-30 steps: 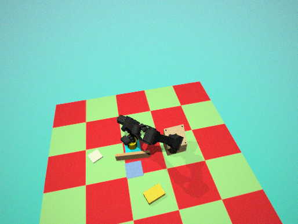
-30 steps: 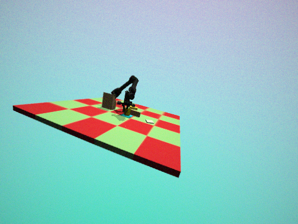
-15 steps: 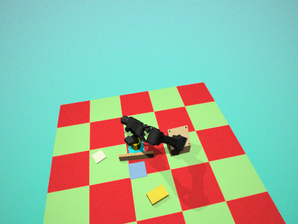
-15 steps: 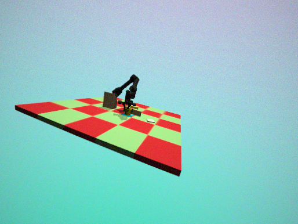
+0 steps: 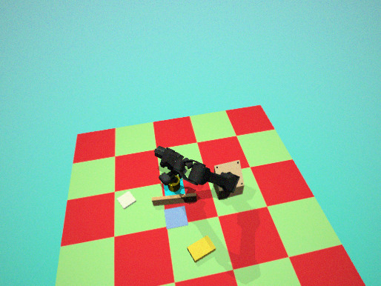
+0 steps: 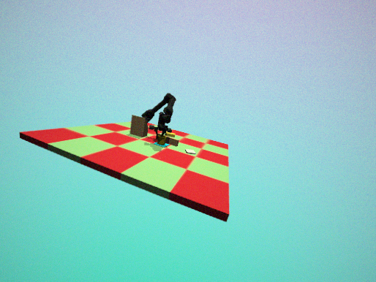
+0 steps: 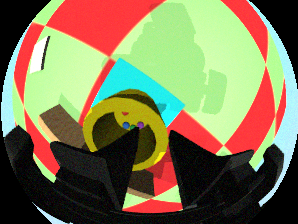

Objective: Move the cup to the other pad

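The yellow cup lies 20 mm ahead of my gripper tip, 10 mm to the left of it and 10 mm below it. Round my gripper tip: light blue pad 180 mm to the left, 70 mm ahead, 60 mm below; wooden bar 100 mm to the left, 50 mm ahead, 30 mm below; cyan pad 60 mm below, 30 mm ahead, 10 mm to the left.
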